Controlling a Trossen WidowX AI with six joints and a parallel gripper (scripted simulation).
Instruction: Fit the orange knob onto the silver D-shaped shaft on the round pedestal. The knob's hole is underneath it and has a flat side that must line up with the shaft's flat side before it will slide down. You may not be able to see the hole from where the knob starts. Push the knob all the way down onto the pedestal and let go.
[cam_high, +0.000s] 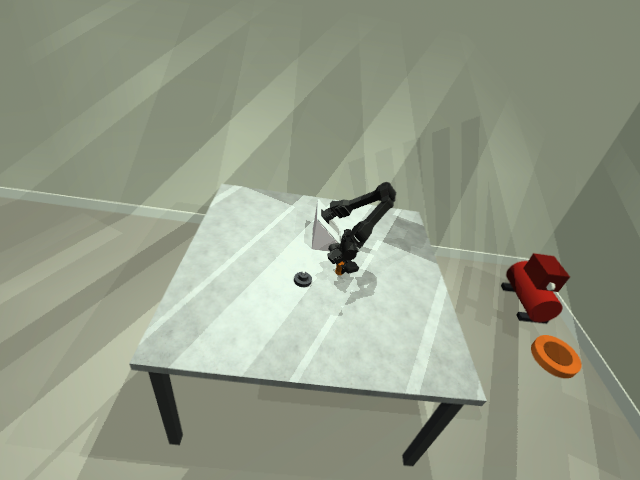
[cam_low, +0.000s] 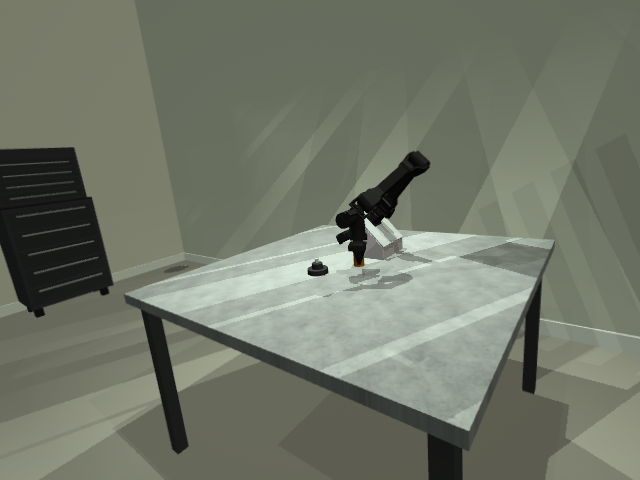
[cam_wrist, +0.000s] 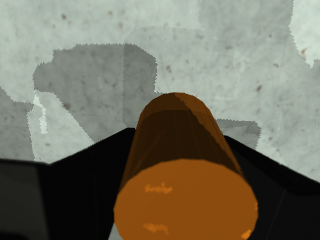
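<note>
The pedestal lies 40 mm ahead of my gripper tip, 170 mm to the right of it and 20 mm below it. From my gripper tip the other things lie so: orange knob 30 mm above.
</note>
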